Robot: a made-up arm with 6 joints.
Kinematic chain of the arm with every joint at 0, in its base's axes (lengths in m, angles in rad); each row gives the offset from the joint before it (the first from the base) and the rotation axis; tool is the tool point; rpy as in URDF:
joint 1: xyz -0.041 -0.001 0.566 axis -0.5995 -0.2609 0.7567
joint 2: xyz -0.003 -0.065 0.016 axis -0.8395 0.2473 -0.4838
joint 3: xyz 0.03 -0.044 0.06 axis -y
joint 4: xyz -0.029 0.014 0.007 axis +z
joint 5: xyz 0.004 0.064 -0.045 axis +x
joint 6: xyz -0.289 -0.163 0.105 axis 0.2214 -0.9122 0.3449
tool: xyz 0.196 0.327 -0.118 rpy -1.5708 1.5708 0
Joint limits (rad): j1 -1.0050..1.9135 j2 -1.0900..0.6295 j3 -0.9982..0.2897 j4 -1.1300..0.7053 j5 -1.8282..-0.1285 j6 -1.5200..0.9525
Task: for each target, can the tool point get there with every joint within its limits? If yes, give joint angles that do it. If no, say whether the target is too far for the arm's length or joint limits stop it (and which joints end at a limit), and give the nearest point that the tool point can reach.
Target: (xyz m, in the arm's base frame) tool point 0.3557 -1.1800 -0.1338
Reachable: no: too far | nearest point 0.0574 -0.4365 0.3713 | short by 0.947 m
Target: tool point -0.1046 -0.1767 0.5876
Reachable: yes | joints 1.3001 0.3542 -0.1926 -0.8441 -1.4883 -0.6417
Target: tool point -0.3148 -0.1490 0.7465
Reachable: yes | joints 0.9691 0.4784 -0.8408 -0.1084 -1.0034 -1.1319
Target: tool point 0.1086 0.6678 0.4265
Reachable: no: joint limits stop it (at a limit: joint 3, joint 4, joint 6) | nearest point 0.0363 0.3366 0.4933 | short by 0.345 m
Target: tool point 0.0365 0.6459 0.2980
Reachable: no: joint limits stop it (at a limit: joint 3, joint 4, joint 6) | nearest point 0.0020 0.3225 0.4272 | short by 0.350 m
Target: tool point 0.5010 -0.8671 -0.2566
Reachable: no: too far | nearest point 0.0996 -0.3648 0.3351 | short by 0.874 m
